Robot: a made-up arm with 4 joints.
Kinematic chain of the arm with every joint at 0, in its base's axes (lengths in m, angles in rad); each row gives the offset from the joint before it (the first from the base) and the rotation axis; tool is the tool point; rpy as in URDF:
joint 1: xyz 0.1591 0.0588 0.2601 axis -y
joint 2: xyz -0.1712 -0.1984 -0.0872 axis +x
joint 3: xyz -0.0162 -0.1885 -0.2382 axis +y
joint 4: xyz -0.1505 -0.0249 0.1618 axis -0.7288 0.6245 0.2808
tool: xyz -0.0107 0.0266 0.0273 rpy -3.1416 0 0
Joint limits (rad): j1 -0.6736..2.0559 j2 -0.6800..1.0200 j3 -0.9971..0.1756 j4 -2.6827..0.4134
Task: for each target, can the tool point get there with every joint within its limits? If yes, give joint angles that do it. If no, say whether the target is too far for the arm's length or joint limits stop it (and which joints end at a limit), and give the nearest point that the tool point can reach.
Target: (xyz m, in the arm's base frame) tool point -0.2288 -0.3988 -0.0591
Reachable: yes | joints 0.2059 -0.3161 -0.7685 -0.8074
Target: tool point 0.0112 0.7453 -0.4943
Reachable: no: too far | nearest point 0.0434 0.0168 -0.3301 | short by 0.748 m
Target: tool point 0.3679 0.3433 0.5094
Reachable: no: joint limits stop it (at a limit: joint 1, joint 2, joint 3, joint 4) | nearest point 0.7338 0.0168 0.0830 | short by 0.650 m
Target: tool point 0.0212 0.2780 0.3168
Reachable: no: joint limits stop it (at a limit: joint 1, joint 2, joint 3, joint 4) | nearest point -0.4136 -0.0021 0.2265 | short by 0.525 m
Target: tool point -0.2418 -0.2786 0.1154
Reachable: yes | joints -0.2359 0.5898 0.0009 -0.5941
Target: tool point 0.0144 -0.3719 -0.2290
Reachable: yes | joints 0.7526 -0.1142 -0.5796 -2.0620
